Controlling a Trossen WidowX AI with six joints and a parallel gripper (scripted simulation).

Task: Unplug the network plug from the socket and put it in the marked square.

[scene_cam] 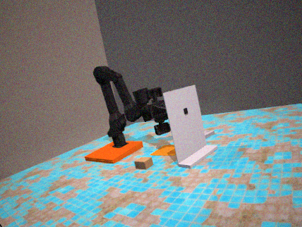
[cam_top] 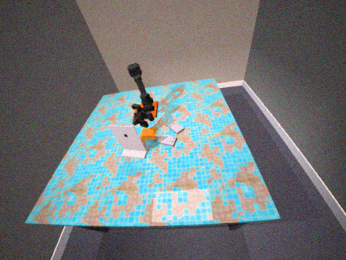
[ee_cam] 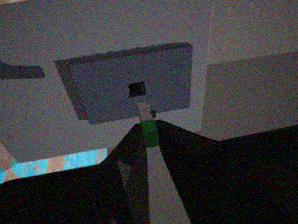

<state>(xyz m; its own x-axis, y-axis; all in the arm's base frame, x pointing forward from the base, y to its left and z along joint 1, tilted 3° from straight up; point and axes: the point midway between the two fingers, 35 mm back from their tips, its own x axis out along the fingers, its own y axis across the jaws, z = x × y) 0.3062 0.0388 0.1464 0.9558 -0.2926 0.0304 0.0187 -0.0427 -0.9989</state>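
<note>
The orange marked square is 17 cm below my gripper tip, 8 cm behind it and 3 cm to the left of it. The rest, counted from my gripper tip: thin pale tab (1 cm ahead); then white panel (9 cm ahead, 6 cm below, 2 cm to the right); then green plug (1 cm ahead).
</note>
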